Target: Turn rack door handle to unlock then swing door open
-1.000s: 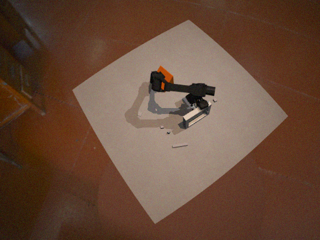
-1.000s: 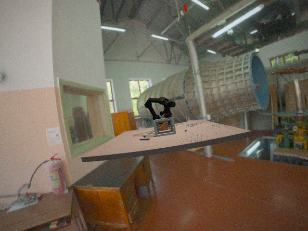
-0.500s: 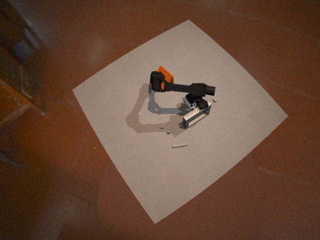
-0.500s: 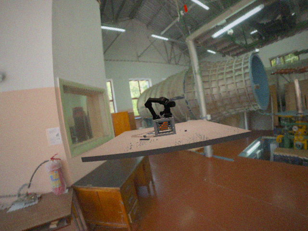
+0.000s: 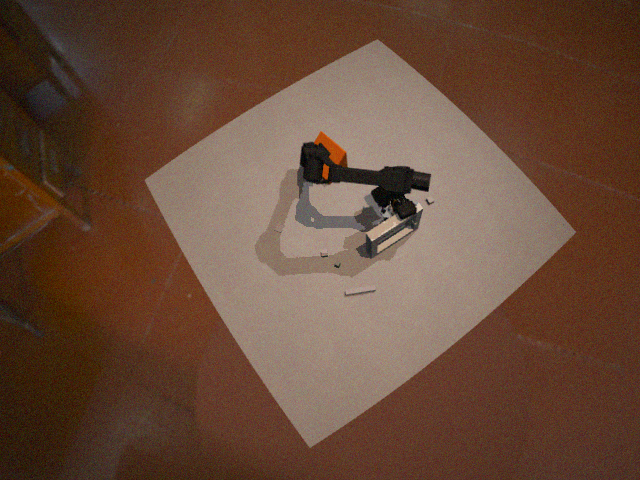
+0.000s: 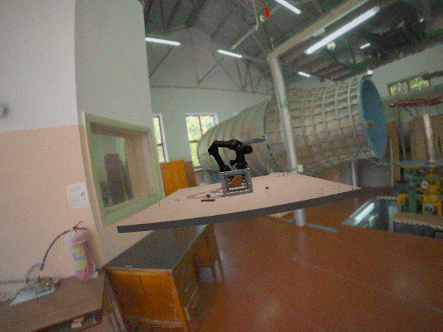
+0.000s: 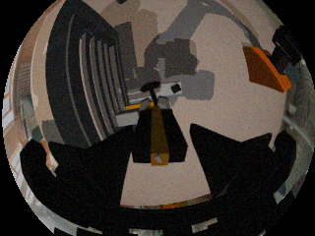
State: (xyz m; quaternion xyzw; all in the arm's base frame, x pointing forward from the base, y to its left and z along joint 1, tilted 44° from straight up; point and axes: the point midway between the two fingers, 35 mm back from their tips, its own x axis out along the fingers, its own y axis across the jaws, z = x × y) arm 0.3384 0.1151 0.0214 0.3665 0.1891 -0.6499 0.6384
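Right now the door handle is 1 cm to the right of my gripper tip and 2 cm below it. The rest, counted from my gripper tip: thin rod (14 cm ahead, 27 cm to the right, 10 cm below).
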